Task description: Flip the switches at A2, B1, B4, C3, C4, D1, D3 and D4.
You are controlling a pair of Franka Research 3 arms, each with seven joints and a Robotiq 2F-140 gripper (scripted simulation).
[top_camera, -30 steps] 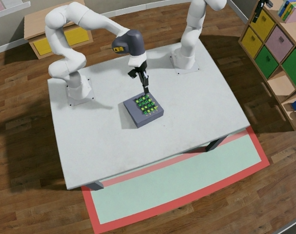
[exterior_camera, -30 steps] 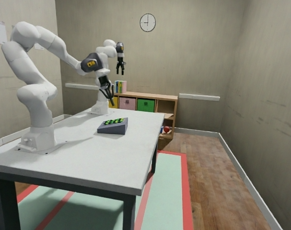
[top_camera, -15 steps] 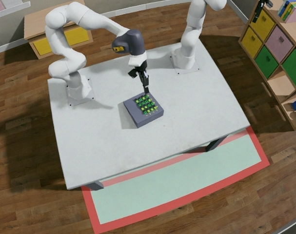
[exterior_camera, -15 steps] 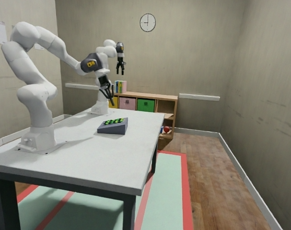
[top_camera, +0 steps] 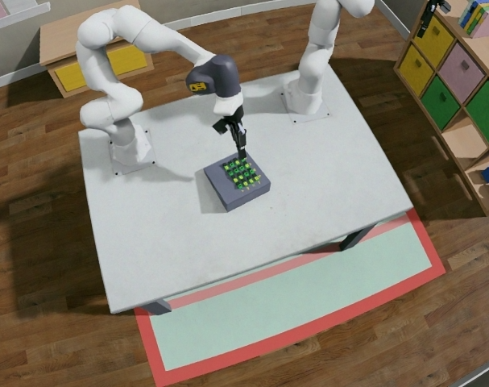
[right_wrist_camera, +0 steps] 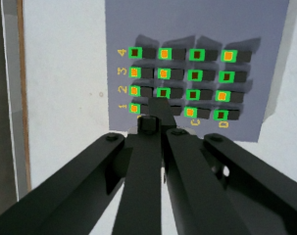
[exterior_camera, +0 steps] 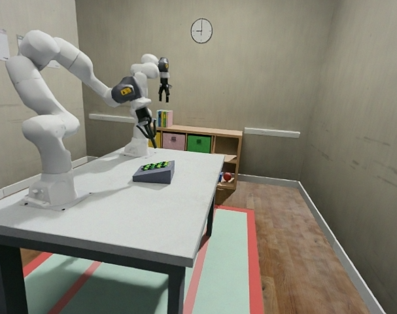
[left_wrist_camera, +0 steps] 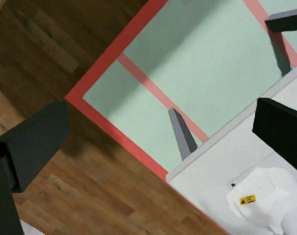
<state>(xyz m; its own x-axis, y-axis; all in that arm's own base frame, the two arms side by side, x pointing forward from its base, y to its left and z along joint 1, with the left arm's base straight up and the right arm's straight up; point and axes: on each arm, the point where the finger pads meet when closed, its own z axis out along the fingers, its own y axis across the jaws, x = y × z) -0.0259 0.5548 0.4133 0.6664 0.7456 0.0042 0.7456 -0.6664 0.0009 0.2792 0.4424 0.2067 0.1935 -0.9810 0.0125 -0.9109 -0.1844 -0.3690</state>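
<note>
My right hand is 70 mm short of the A2 switch, 20 mm to the right of it and 120 mm above it. Round my right hand: B1 switch (20 mm ahead, 30 mm to the left, 130 mm below); B3 switch (30 mm ahead, 20 mm to the right, 130 mm below); B2 switch (30 mm ahead, 10 mm to the left, 130 mm below).
</note>
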